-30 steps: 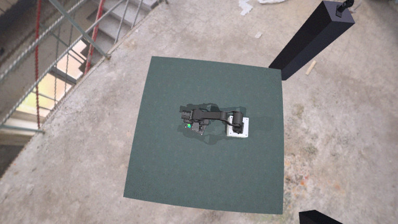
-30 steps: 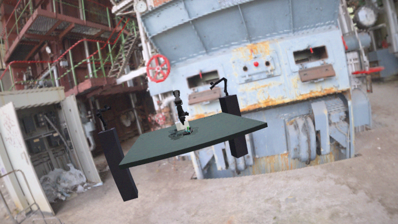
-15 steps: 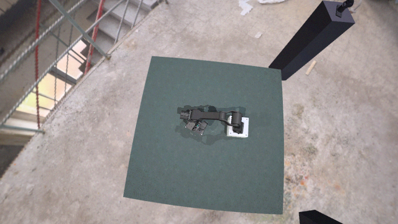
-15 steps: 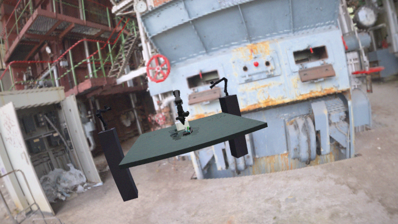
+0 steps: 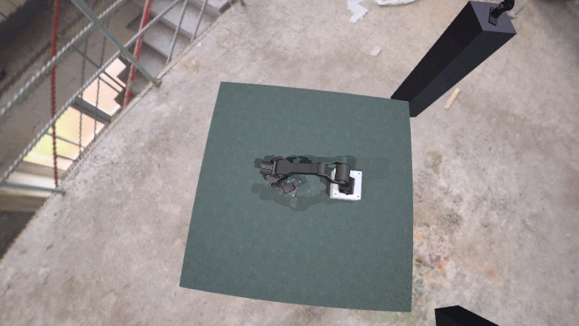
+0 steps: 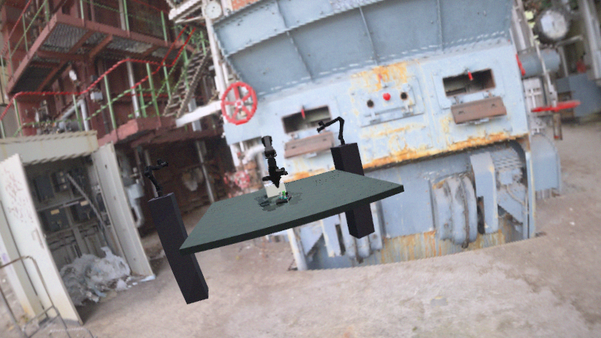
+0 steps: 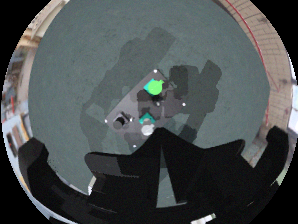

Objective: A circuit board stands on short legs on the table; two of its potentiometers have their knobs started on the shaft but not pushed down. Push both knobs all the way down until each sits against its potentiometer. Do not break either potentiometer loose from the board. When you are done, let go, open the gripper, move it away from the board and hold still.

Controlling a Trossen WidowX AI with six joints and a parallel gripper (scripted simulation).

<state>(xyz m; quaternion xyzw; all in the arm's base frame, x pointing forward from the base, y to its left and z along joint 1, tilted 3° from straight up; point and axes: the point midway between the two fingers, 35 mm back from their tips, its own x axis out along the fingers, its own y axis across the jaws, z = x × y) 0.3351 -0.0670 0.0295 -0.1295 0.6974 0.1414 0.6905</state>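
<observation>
My gripper tip is now 5 cm above the white knob, 2 cm past it and 1 cm to the right of it. The rest, counted from my gripper tip: green knob 5 cm ahead, 4 cm below, 2 cm to the left.
</observation>
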